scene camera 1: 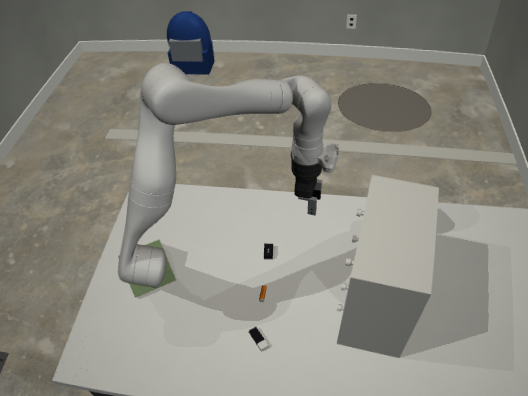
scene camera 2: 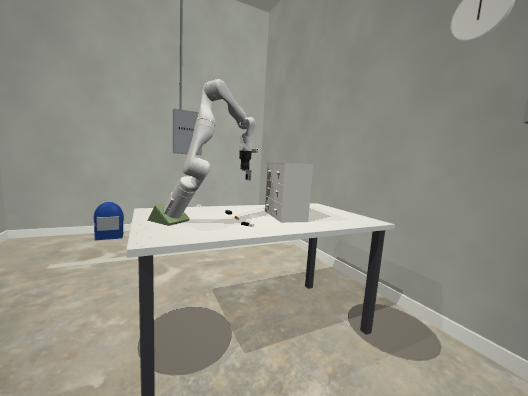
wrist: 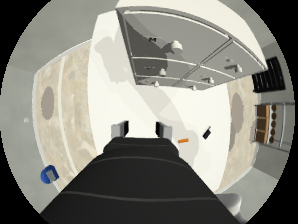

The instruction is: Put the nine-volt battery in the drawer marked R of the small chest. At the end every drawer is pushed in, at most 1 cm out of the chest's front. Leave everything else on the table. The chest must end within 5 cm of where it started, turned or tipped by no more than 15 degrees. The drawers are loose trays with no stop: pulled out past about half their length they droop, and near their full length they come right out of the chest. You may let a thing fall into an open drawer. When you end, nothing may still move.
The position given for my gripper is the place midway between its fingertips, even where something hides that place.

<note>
In view: my gripper (scene camera 1: pixel 314 205).
My gripper also shows in the wrist view (wrist: pixel 142 126).
</note>
